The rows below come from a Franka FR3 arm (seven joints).
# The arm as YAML. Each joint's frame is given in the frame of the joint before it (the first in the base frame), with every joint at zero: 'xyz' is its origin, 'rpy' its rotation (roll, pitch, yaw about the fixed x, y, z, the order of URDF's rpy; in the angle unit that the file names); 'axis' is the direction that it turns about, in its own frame. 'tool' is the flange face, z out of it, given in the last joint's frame.
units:
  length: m
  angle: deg
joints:
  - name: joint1
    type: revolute
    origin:
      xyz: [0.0, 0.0, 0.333]
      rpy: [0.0, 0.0, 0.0]
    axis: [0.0, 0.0, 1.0]
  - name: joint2
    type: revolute
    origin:
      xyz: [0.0, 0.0, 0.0]
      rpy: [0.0, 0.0, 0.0]
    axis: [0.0, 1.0, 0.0]
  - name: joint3
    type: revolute
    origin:
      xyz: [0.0, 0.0, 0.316]
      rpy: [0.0, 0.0, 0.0]
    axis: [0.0, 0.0, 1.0]
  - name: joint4
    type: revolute
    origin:
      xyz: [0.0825, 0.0, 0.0]
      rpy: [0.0, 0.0, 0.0]
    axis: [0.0, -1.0, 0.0]
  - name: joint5
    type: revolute
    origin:
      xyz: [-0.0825, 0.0, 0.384]
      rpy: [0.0, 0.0, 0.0]
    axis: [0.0, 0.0, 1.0]
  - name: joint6
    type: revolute
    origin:
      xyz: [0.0, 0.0, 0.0]
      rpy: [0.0, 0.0, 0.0]
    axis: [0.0, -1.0, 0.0]
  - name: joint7
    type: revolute
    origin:
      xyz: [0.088, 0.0, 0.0]
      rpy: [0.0, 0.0, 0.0]
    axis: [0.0, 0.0, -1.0]
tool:
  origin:
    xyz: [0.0, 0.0, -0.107]
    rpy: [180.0, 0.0, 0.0]
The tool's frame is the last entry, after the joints.
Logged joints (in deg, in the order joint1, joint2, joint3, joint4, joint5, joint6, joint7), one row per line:
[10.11 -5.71 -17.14 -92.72 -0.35 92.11 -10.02]
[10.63 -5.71 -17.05 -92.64 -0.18 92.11 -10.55]
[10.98 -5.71 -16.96 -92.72 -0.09 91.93 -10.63]
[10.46 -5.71 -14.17 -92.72 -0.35 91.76 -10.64]
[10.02 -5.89 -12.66 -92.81 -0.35 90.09 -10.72]
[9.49 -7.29 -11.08 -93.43 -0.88 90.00 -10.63]
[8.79 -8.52 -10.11 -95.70 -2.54 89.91 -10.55]
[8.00 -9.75 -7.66 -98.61 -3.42 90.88 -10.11]
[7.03 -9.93 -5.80 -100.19 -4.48 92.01 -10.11]
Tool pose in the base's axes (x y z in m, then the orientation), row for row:
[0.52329 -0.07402 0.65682 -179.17 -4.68 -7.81]
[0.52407 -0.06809 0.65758 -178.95 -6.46 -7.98]
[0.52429 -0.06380 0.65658 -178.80 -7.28 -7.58]
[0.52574 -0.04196 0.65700 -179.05 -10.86 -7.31]
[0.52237 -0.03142 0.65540 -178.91 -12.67 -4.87]
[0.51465 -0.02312 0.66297 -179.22 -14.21 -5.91]
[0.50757 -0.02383 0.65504 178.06 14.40 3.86]
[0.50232 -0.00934 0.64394 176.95 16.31 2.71]
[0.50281 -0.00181 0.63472 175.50 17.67 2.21]
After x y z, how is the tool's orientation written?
As a rotation vector, in degrees.
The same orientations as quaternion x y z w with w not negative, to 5 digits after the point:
[-0.99870 -0.02609 -0.04353 0.00523]
[-0.99834 -0.03604 -0.04452 0.00659]
[-0.99825 -0.04064 -0.04232 0.00778]
[-0.99733 -0.06049 -0.04072 0.00412]
[-0.99712 -0.07061 -0.02714 0.00503]
[-0.99633 -0.07900 -0.03286 0.00105]
[0.99645 0.08058 0.02160 0.01149]
[0.99547 0.09176 0.01525 0.01989]
[0.99440 0.10012 0.01252 0.03140]

